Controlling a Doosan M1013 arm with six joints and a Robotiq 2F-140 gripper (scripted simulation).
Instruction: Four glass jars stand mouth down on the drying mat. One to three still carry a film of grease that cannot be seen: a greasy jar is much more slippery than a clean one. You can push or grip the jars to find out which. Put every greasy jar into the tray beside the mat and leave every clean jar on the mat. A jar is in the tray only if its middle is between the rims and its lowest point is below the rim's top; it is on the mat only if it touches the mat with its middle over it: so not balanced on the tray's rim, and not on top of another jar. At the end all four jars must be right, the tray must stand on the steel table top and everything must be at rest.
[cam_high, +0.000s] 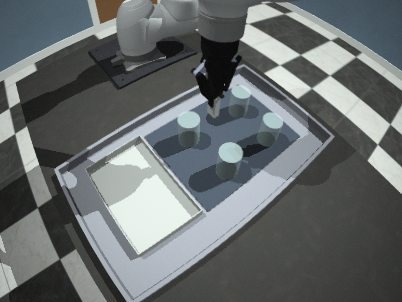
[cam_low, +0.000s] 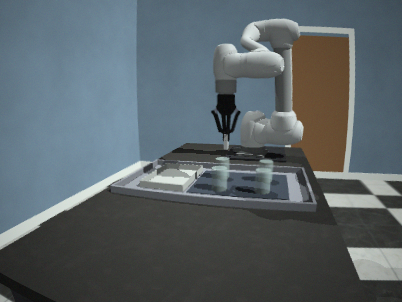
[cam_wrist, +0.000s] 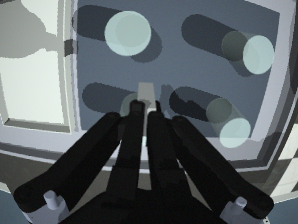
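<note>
The steel table top is 2 cm ahead of my hand, 3 cm to the right of it and 19 cm below it. Also, from my hand: tray (3 cm ahead, 25 cm to the right, 18 cm below); drying mat (1 cm behind, 7 cm to the left, 18 cm below).
</note>
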